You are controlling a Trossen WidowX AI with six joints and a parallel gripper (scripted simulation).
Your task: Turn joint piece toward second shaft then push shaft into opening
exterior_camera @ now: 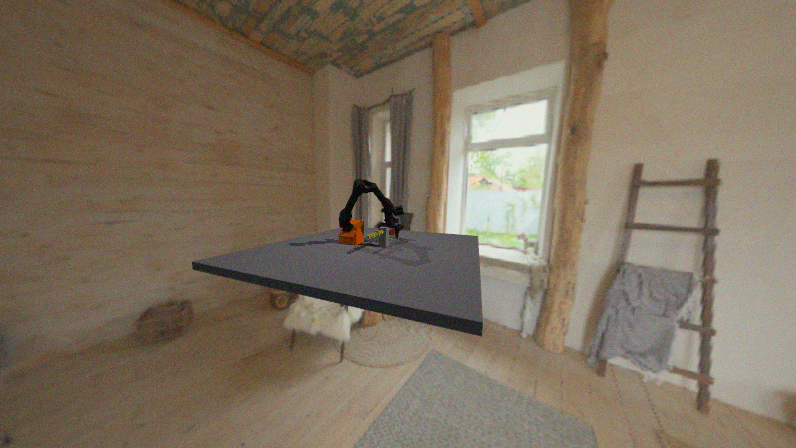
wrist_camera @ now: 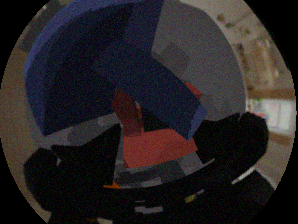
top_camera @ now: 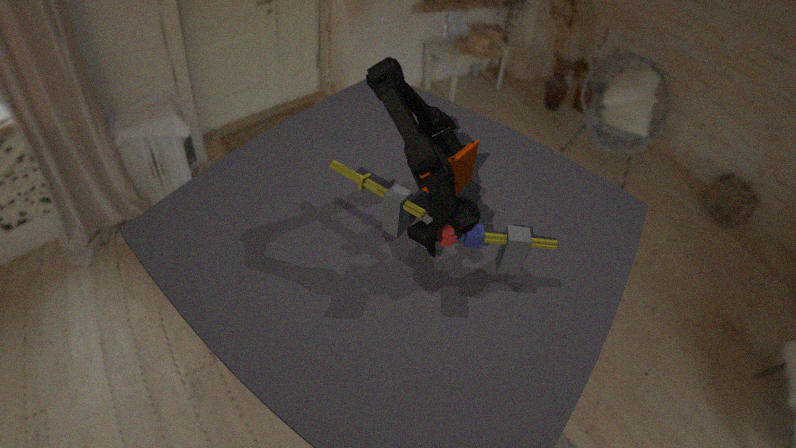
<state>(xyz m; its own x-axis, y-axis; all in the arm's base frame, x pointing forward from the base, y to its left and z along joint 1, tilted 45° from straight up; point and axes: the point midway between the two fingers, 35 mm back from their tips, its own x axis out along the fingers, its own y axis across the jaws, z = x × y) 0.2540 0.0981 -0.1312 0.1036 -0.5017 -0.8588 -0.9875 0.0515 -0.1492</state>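
Now: the red joint piece 5 cm above my gripper tip.
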